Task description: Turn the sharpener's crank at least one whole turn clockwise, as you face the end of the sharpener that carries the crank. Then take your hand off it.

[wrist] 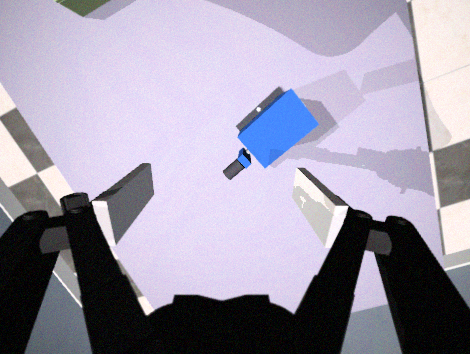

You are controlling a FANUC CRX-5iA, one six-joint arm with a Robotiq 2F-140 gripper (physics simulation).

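Places are measured from the arm's base along level axes (x ahead, y left, z up), in metres.
Pixels of known places: gripper, between the fingertips: [224,181].
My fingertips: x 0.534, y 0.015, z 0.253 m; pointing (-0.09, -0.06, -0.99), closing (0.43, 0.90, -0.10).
Ahead of a thing's pixels: the offset from my fingertips to its top centre. "*": to the spot under its first point. Level surfaces: height alone.
The blue sharpener {* dx +0.000, dy +0.081, dz -0.177 m} [279,129] is a box right of and above the middle of the wrist view, turned at a slant, with a dark strip along its upper left side. Its crank {dx +0.024, dy +0.008, dz -0.158 m} [244,158] is a short blue arm at the sharpener's lower left end, with a dark cylindrical handle {* dx +0.030, dy -0.015, dz -0.159 m} [233,169] pointing down and left. My gripper [224,181] is wide open and empty. The crank handle shows between and a little beyond the two fingertips, touching neither. How high the fingers are above it is hard to tell.
The sharpener stands on a pale lilac mat {dz -0.304 m} [125,90]. Checkered tiles [35,190] border it at left and right. A green object [82,6] is cut off at the top left. Shadows fall right of the sharpener and across the top.
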